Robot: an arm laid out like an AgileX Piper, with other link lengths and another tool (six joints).
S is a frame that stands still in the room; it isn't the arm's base.
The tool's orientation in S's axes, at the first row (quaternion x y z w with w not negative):
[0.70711 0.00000 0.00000 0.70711]
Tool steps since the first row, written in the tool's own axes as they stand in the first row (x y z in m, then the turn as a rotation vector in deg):
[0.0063 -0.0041 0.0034 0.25 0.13 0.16]
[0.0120 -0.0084 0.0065 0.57 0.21 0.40]
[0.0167 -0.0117 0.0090 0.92 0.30 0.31]
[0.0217 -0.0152 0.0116 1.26 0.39 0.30]
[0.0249 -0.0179 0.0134 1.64 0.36 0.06]
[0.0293 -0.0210 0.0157 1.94 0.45 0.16]
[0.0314 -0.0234 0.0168 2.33 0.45 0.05]
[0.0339 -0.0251 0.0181 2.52 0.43 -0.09]
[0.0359 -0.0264 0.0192 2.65 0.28 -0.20]
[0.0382 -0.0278 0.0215 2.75 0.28 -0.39]
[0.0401 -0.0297 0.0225 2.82 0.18 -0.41]
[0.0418 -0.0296 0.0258 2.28 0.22 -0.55]
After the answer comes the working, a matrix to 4 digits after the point.
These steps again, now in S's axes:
[0.0063 -0.0034 -0.0041 0.25 -0.16 0.13]
[0.0120 -0.0065 -0.0084 0.57 -0.40 0.21]
[0.0167 -0.0090 -0.0117 0.92 -0.31 0.30]
[0.0217 -0.0116 -0.0152 1.26 -0.30 0.39]
[0.0249 -0.0134 -0.0179 1.64 -0.06 0.36]
[0.0293 -0.0157 -0.0210 1.94 -0.16 0.45]
[0.0314 -0.0168 -0.0234 2.33 -0.05 0.45]
[0.0339 -0.0181 -0.0251 2.52 0.09 0.43]
[0.0359 -0.0192 -0.0264 2.65 0.20 0.28]
[0.0382 -0.0215 -0.0278 2.75 0.39 0.28]
[0.0401 -0.0225 -0.0297 2.82 0.41 0.18]
[0.0418 -0.0258 -0.0296 2.28 0.55 0.22]

The tool's axes in the first row as the columns of a matrix, in S's axes (rounded; the answer above uses it unrounded):
[1.0000 0.0000 0.0000]
[0.0000 0.0000 -1.0000]
[0.0000 1.0000 0.0000]

